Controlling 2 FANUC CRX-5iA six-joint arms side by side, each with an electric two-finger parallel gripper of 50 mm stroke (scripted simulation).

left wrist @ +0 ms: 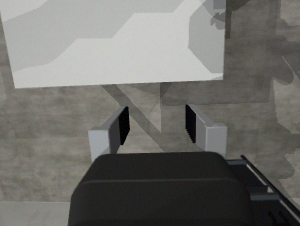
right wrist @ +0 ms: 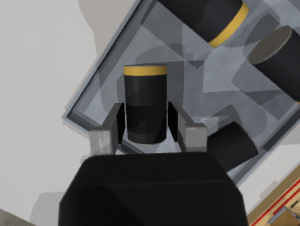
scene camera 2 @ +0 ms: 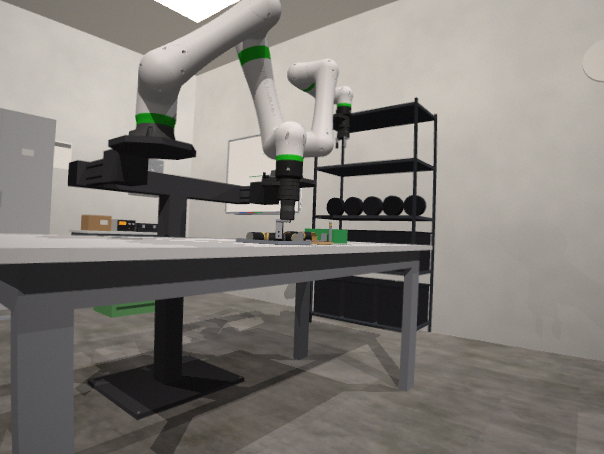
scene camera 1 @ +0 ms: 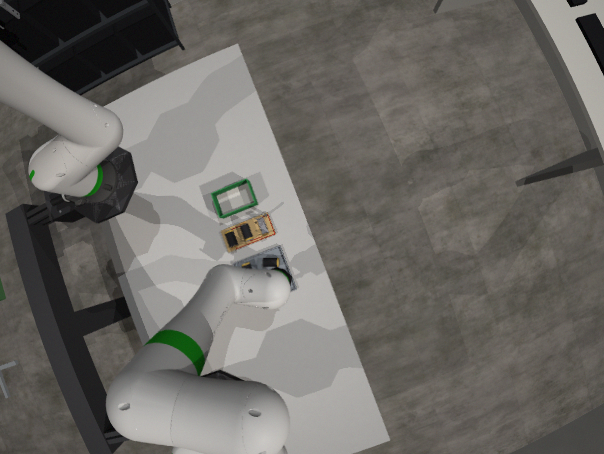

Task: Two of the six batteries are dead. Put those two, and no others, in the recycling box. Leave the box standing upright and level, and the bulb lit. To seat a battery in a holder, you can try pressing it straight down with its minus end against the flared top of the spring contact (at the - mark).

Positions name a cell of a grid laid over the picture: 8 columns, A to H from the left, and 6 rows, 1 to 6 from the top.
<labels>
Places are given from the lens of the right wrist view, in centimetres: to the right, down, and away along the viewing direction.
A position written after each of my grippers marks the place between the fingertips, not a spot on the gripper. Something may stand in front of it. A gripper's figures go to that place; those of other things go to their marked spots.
my right gripper (right wrist: D4): 0, 0, 16
grey tray (right wrist: F3): 6, -2, 18
</labels>
